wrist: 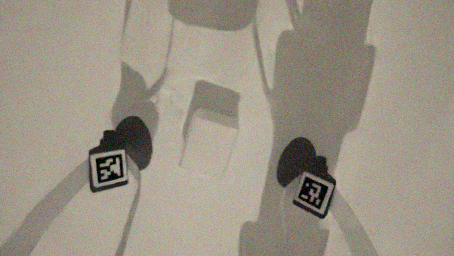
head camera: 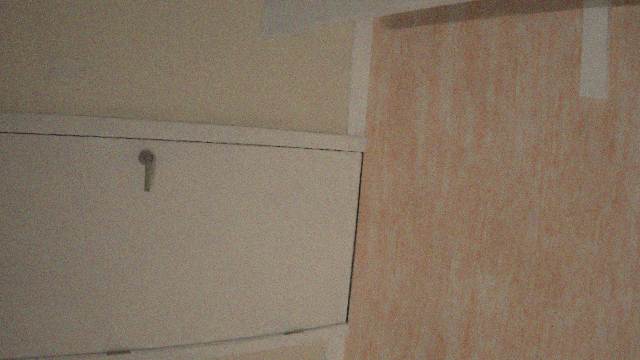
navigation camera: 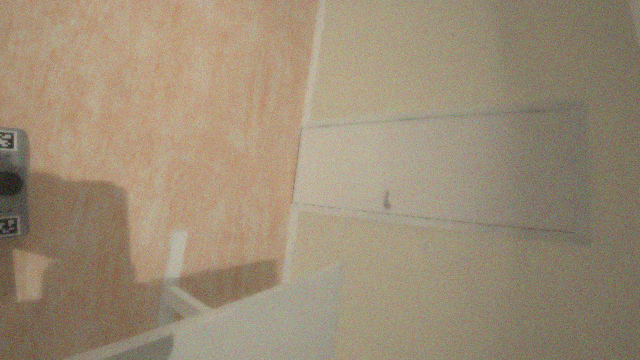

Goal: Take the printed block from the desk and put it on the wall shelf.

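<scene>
The printed block (wrist: 209, 150), pale and box-shaped, stands on the pale desk top (wrist: 410, 150) in the wrist view, with its shadow behind it. My gripper (wrist: 216, 147) is partly open. Its dark fingertips are to the left and right of the block, with a gap on each side, the wider one on the right. The fingers do not touch the block. The wall shelf does not show in these views.
A pale door (head camera: 200, 225) (navigation camera: 440, 170) with a handle is set in the beige wall (head camera: 175, 65) (navigation camera: 450, 290). A pale panel (head camera: 310, 15) (navigation camera: 260, 320) juts in near a white leg (head camera: 595, 55) (navigation camera: 176, 250). A grey robot part with markers (navigation camera: 15, 200) shows at the left edge.
</scene>
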